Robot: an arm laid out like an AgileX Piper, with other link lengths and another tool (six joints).
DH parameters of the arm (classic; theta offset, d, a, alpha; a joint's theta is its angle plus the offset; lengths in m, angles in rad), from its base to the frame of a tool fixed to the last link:
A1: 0 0.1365 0 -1.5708
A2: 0.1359 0 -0.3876 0
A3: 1.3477 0 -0.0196 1.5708
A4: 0 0.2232 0 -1.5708
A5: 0 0 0 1.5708
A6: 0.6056 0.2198 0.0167 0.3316
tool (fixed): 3.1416 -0.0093 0 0
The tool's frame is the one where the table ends.
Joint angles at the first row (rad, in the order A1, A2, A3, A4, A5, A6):
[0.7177, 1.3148, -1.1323, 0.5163, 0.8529, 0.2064]
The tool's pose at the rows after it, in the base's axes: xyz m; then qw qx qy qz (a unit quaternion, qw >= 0):
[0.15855 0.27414 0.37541 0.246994 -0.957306 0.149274 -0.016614]
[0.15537 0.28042 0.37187 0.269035 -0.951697 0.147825 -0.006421]
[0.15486 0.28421 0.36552 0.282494 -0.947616 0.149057 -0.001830]
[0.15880 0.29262 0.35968 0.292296 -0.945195 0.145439 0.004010]
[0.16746 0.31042 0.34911 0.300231 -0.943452 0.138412 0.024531]
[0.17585 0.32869 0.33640 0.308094 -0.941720 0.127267 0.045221]
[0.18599 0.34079 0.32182 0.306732 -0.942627 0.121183 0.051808]
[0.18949 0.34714 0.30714 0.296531 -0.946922 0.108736 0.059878]
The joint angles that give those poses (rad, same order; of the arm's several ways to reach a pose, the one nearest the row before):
[0.7177, 1.3146, -1.1104, 0.6041, 0.8132, 0.1530]
[0.7177, 1.3146, -1.0614, 0.7002, 0.7643, 0.0772]
[0.7177, 1.3178, -1.0142, 0.7768, 0.7185, 0.0076]
[0.7176, 1.3436, -0.9929, 0.8543, 0.6898, -0.0711]
[0.7177, 1.4100, -0.9892, 0.9677, 0.6803, -0.1801]
[0.7177, 1.4827, -0.9871, 1.0881, 0.6833, -0.3063]
[0.7177, 1.5427, -0.9871, 1.1537, 0.6753, -0.3933]
[0.7177, 1.5874, -0.9871, 1.1725, 0.6867, -0.4447]

